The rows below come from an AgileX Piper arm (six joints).
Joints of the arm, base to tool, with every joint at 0 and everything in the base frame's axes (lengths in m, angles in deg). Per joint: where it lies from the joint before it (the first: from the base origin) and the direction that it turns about. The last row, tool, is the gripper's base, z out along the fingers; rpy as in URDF.
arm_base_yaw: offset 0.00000 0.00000 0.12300 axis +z
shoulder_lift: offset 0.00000 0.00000 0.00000 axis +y
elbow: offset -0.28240 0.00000 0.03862 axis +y
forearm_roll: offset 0.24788 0.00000 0.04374 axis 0.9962 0 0.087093
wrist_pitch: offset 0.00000 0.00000 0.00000 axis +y
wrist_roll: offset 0.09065 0.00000 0.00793 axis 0.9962 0 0.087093
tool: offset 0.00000 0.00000 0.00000 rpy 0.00 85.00 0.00
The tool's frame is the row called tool.
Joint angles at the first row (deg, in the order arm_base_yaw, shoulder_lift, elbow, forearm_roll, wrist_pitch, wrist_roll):
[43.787 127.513 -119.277 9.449 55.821 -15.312]
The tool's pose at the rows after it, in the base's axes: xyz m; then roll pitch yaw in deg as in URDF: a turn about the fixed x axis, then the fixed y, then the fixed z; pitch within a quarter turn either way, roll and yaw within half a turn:
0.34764 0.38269 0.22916 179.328 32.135 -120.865
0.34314 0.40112 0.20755 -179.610 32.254 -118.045
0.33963 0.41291 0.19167 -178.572 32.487 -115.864
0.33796 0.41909 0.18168 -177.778 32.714 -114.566
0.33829 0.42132 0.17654 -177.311 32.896 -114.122
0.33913 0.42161 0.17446 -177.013 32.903 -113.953
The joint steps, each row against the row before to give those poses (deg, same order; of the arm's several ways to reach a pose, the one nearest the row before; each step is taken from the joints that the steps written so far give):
[2.668 4.652 -2.838 -0.324 -1.897 -0.894]
[1.818 3.458 -1.588 -0.373 -2.110 -0.855]
[1.198 2.288 -0.733 -0.345 -1.927 -0.788]
[0.625 1.307 -0.211 -0.305 -1.452 -0.480]
[0.169 0.669 -0.093 -0.253 -0.852 -0.112]
[-0.017 0.282 -0.071 -0.222 -0.285 -0.027]

